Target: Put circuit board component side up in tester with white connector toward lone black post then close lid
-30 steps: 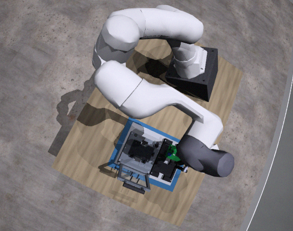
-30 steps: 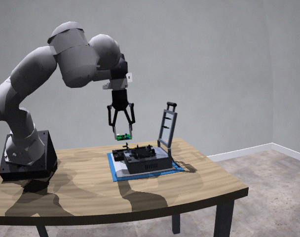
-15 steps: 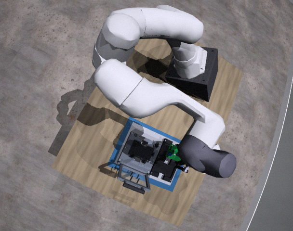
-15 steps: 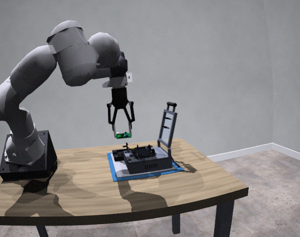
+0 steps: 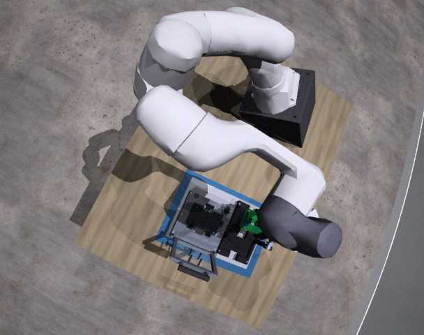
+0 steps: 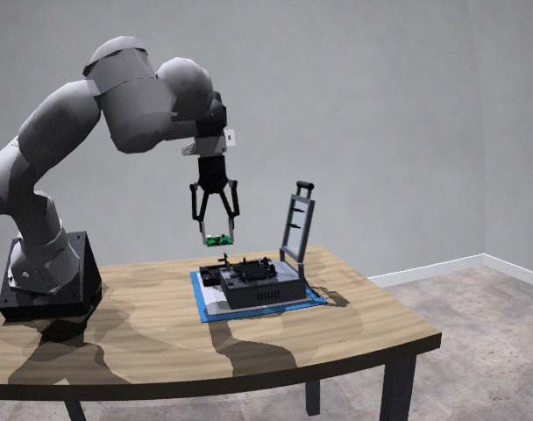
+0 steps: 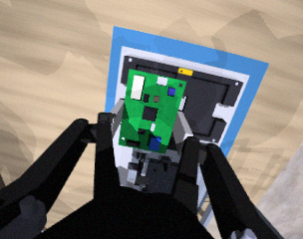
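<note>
My hand is 20 mm above the green circuit board. Round my hand: tester lid 190 mm ahead, 170 mm to the right, 40 mm above; tester 130 mm to the right, 90 mm ahead, 30 mm below.
</note>
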